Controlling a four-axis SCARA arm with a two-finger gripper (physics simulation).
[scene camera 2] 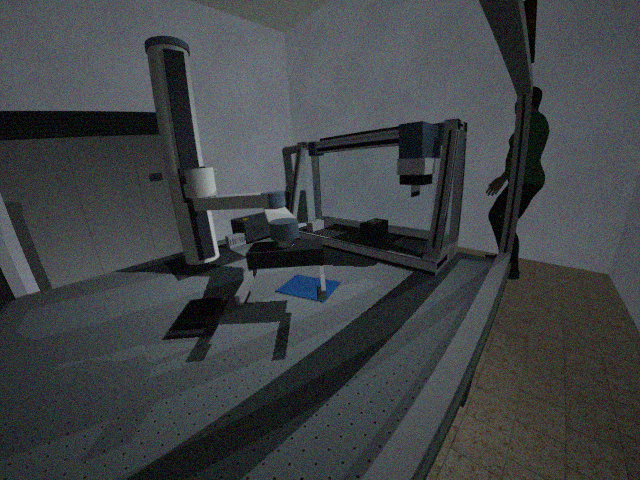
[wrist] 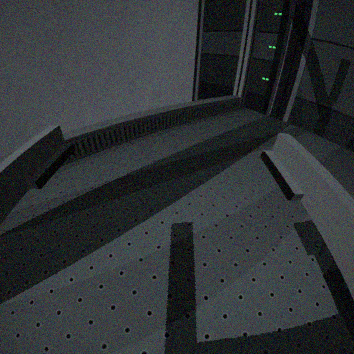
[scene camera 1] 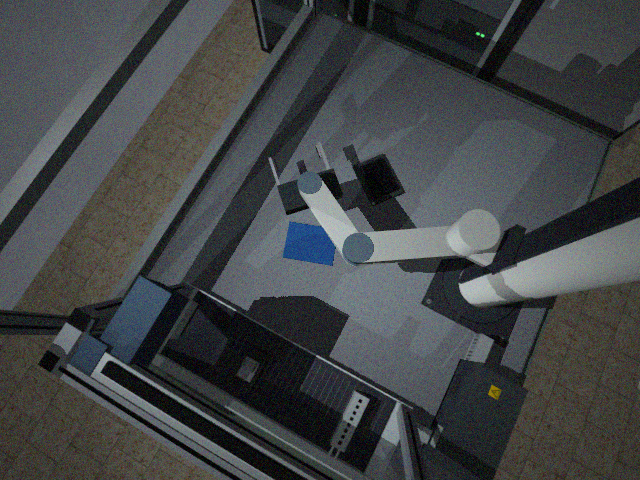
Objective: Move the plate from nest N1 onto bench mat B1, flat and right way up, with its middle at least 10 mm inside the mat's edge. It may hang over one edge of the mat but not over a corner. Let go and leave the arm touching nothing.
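Pixels of known places: gripper, between the fingertips: (scene camera 2: 280,298) (wrist: 165,137) (scene camera 1: 294,151); arm's base, origin of its link: (scene camera 2: 204,262) (scene camera 1: 478,285).
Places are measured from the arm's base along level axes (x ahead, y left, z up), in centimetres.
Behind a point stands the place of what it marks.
Note:
My gripper (scene camera 1: 294,151) @[x 74.0, y -7.8, z 14.4 cm] (scene camera 2: 280,298) @[x 74.0, y -7.8, z 14.4 cm] (wrist: 165,137) @[x 74.0, y -7.8, z 14.4 cm] is open, with its two pale fingers wide apart and nothing between them. It hangs above the bench, beside the blue mat and apart from the nest. The blue mat (scene camera 1: 309,243) @[x 56.9, y 14.4, z 1.5 cm] (scene camera 2: 301,285) @[x 54.1, y 13.2, z 1.5 cm] lies flat on the bench; the forearm hides one corner of it in scene camera 1. A black square nest (scene camera 1: 388,198) @[x 40.3, y -12.5, z 2.4 cm] (scene camera 2: 178,335) @[x 51.6, y -24.1, z 2.2 cm] stands to the right of the gripper in scene camera 1. A dark flat surface inside it seems to be the plate (scene camera 1: 381,178) @[x 45.6, y -17.4, z 3.7 cm]; plate and nest are hard to tell apart. Neither mat nor nest shows in the wrist view.
A gantry frame (scene camera 2: 448,206) @[x 85.0, y 52.6, z 23.4 cm] with a dark bed stands beyond the blue mat. A dark grey box (scene camera 1: 480,408) @[x -10.1, y 35.9, z 12.8 cm] with a yellow label stands near the arm's column (scene camera 2: 178,108) @[x 7.7, y -1.0, z 64.0 cm]. A low wall (wrist: 145,125) @[x 100.4, y -22.1, z 3.4 cm] edges the bench. A person (scene camera 2: 535,149) stands behind the enclosure post.

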